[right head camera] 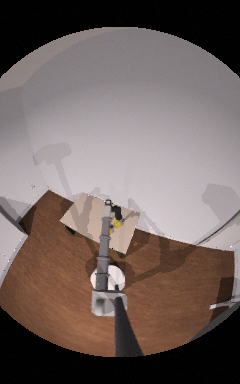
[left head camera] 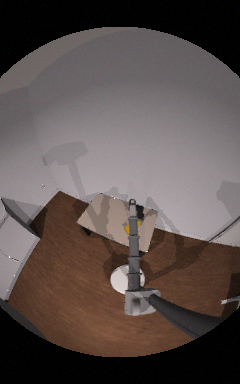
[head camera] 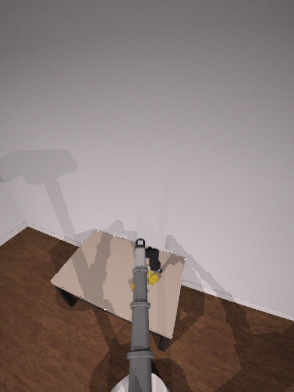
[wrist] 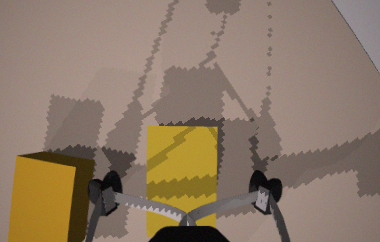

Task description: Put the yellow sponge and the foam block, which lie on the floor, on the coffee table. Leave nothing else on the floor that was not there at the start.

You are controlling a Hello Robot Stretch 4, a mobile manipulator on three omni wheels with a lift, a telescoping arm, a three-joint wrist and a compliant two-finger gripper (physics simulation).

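Frame: origin at the robot's base, x ahead, y left, z up, level; millimetres.
Where they show: gripper, fingertip midpoint: (right head camera: 116,224) (head camera: 151,278) (wrist: 185,185); robot's base, link origin: (right head camera: 108,278) (left head camera: 126,278).
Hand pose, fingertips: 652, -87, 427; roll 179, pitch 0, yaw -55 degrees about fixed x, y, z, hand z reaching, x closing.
Each offset is from my fingertips to the top centre of the thing, as dx, dy, dz. Level surfaces: height alone.
The yellow sponge {+8, +10, +40} (head camera: 153,278) (right head camera: 117,224) (wrist: 182,160) lies flat on the coffee table {dz -5} (head camera: 75,277) (left head camera: 107,220) (right head camera: 80,212) (wrist: 310,60). The orange-yellow foam block {-90, +103, +40} (head camera: 133,287) (right head camera: 110,231) (wrist: 40,200) stands on the same table top, to the left of the sponge in the wrist view and apart from it. My gripper (wrist: 185,185) is open over the sponge. Its fingertips are spread wide, one on each side, with gaps to the sponge. The left fingertip is near the foam block. The arm hides part of the table in the head views.
My telescoping arm (head camera: 140,325) (left head camera: 133,245) (right head camera: 103,245) reaches over the table. A wall (head camera: 150,125) stands behind the table. My round white base (left head camera: 120,279) (right head camera: 116,276) is on the wooden floor {dz -455} (head camera: 30,325) in front. A pale box-like piece of furniture (left head camera: 17,250) stands at the left.
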